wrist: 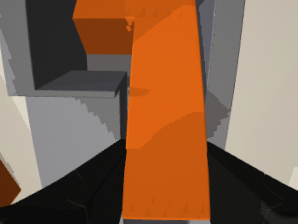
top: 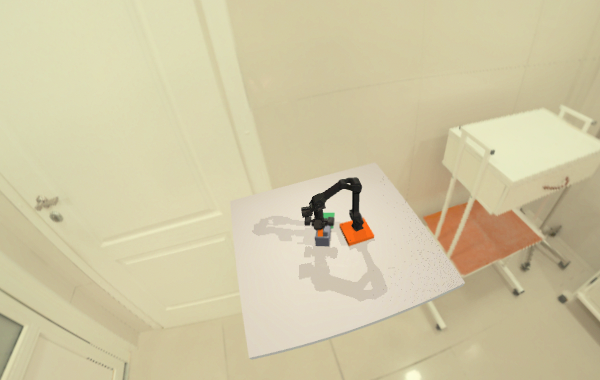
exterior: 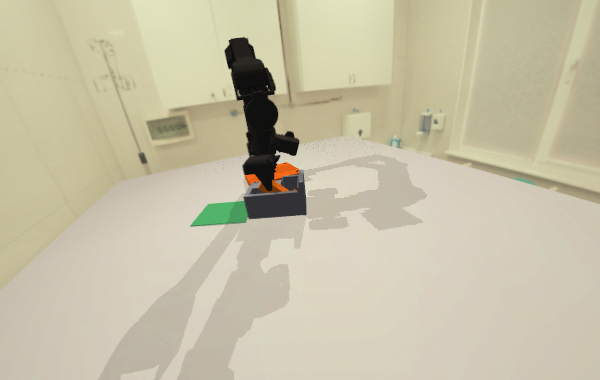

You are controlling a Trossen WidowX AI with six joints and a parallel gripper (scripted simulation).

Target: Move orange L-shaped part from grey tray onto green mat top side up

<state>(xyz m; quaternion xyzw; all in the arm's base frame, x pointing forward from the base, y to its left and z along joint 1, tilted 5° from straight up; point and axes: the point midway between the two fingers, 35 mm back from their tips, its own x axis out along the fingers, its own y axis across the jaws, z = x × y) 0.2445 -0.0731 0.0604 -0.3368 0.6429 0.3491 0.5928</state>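
The green mat lies 12 cm to the right of my gripper tip, 9 cm behind it and 8 cm below it. Round my gripper tip: orange L-shaped part: 4 cm to the left, 3 cm below.
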